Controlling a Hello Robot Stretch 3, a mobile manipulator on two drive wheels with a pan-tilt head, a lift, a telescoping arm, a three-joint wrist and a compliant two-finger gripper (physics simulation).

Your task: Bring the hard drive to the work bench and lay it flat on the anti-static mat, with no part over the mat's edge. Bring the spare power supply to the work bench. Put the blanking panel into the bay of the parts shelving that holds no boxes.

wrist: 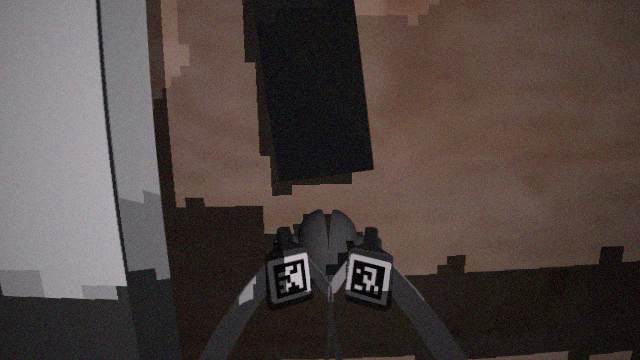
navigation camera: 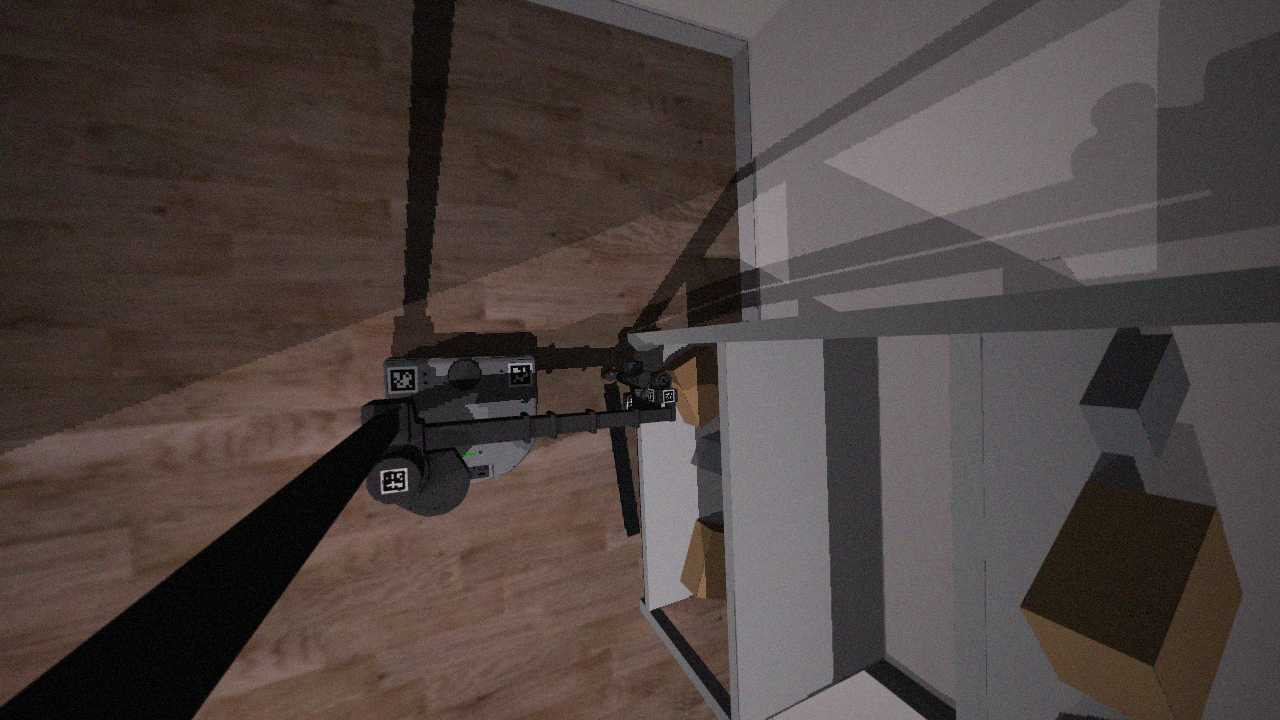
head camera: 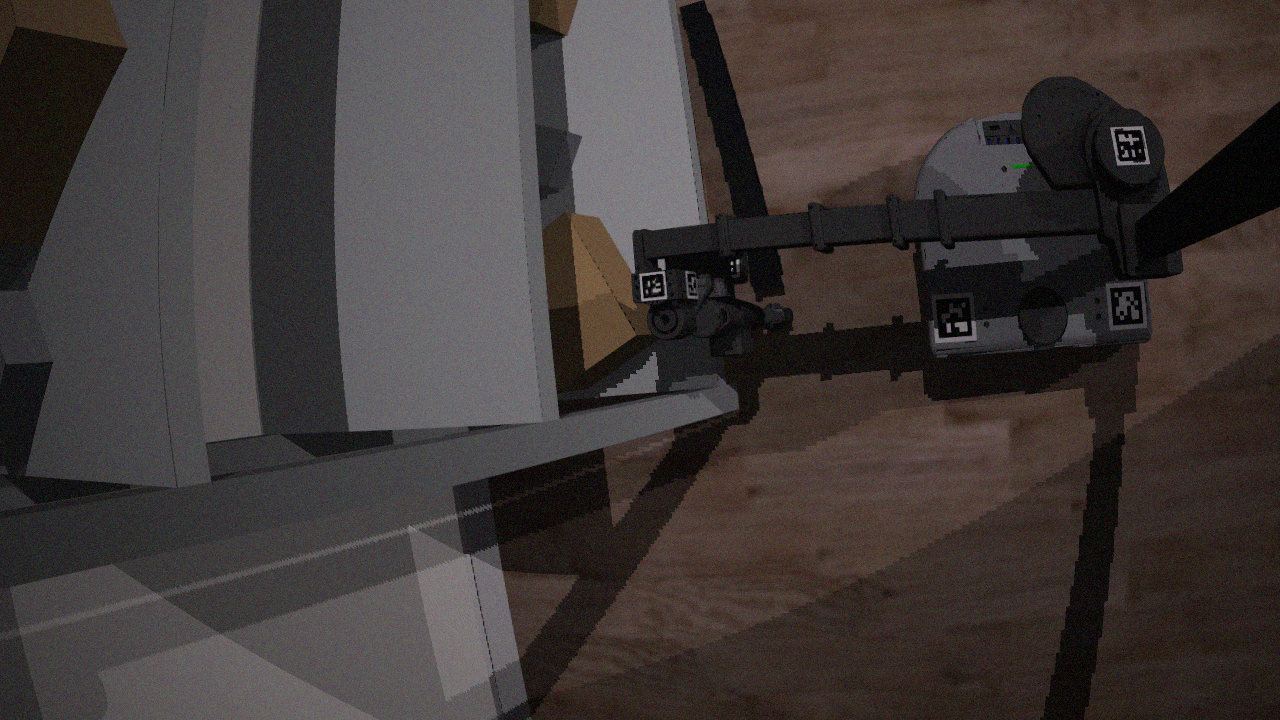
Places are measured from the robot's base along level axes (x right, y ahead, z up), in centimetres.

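Where they show: gripper, fingertip midpoint: [navigation camera: 607, 374] [head camera: 777, 317]; robot's base at its link origin: [navigation camera: 463, 373] [head camera: 1040, 313].
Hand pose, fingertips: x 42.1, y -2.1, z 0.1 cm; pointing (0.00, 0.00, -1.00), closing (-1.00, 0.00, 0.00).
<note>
Things, the pixels of their top centre, and the offset from my fingertips. Level surfaces: height alone.
- middle shelf board at its surface level: dz +53.4 cm
- bigger tan box at its top centre: [navigation camera: 1203, 626] dy -22.4, dx +27.1, dz +109.1 cm
- grey box at its top centre: [navigation camera: 1165, 396] dy +0.7, dx +35.9, dz +104.1 cm
A long, flat black bar, which looks like the blanking panel [head camera: 729, 134] [navigation camera: 623, 474] [wrist: 315, 90], lies on the floor alongside the parts shelving [head camera: 572, 438] [navigation camera: 895, 316] [wrist: 132, 125]. My gripper [head camera: 778, 315] [navigation camera: 610, 374] [wrist: 326, 235] is shut, with its fingertips together and nothing between them. It hangs off the bar's near end, beside the shelving; in the wrist view the bar's end shows just beyond the fingertips. The lowest bay holds boxes, and an upper level holds a tan and a grey box. The middle shelf board [navigation camera: 778, 501] shows no boxes. The hard drive, power supply, bench and mat do not show.
Tan boxes [head camera: 590, 286] [navigation camera: 707, 559] stand on the lowest shelf, one close to my wrist. A bigger tan box [navigation camera: 1132, 573] and a grey box [navigation camera: 1134, 394] stand higher up. My base [head camera: 962, 179] [navigation camera: 501, 452] is on the wooden floor. A pale wall [head camera: 268, 617] [navigation camera: 984, 179] runs past the shelving's end.
</note>
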